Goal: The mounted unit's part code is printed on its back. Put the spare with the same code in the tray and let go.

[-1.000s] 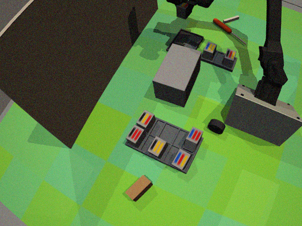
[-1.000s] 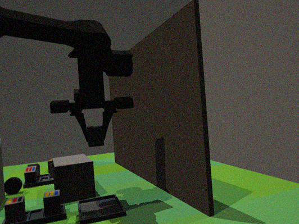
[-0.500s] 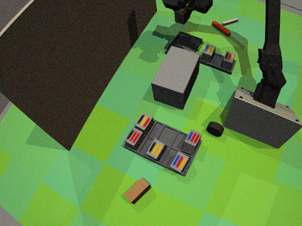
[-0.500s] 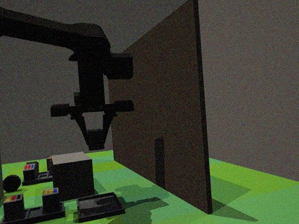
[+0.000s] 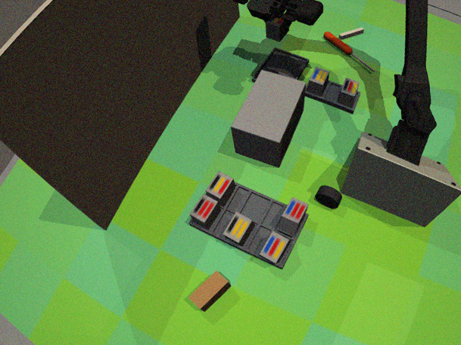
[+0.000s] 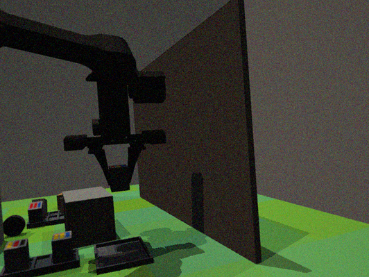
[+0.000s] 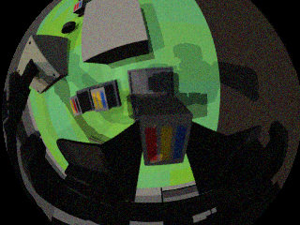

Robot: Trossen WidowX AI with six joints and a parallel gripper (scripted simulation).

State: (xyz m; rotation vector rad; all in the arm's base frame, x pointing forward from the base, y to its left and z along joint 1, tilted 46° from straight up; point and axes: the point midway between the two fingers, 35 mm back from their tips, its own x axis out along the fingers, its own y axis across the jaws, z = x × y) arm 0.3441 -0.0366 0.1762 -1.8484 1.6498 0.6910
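My gripper tip is now 13 cm above the tray and 1 cm past it. Also, from my gripper tip: rack (15 cm behind, 13 cm below); then mounted unit (17 cm to the left, 9 cm below, 7 cm behind); then tall dark panel (20 cm to the left, 16 cm ahead, 9 cm above).
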